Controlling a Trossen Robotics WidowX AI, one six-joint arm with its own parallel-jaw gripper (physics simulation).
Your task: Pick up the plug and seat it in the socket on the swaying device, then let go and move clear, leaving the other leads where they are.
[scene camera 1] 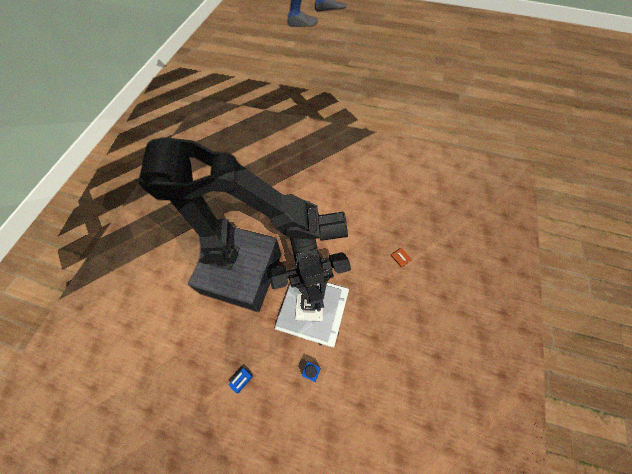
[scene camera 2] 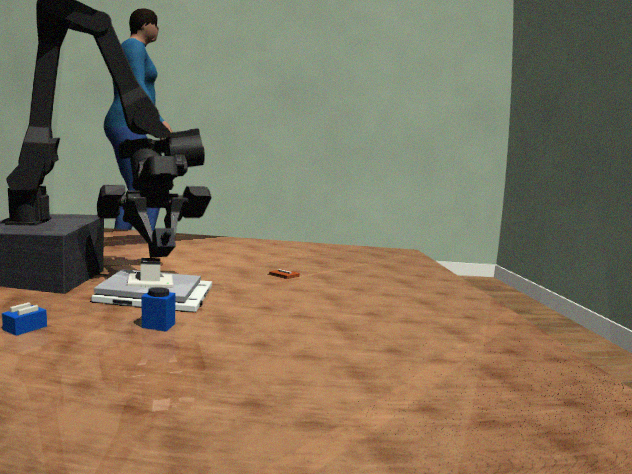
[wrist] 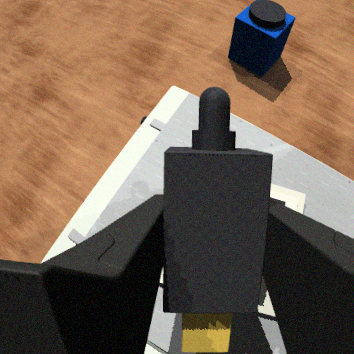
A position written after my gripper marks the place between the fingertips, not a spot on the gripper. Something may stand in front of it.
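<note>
My gripper (scene camera 2: 162,244) is carrying a plug (wrist: 216,197), and it is clear of everything else. I can also see my gripper (scene camera 1: 316,300), and the wrist view includes my gripper (wrist: 209,207) as well. On the table rest a blue lead with round black top (scene camera 2: 158,305) and a blue lead with white bar (scene camera 2: 28,317). The wrist view gives me the blue lead with round black top (wrist: 257,41), while the blue lead with white bar is out of frame in the wrist view. There is a device (scene camera 2: 131,283) too, and I can find the device (scene camera 1: 296,315) and again the device (wrist: 298,181).
</note>
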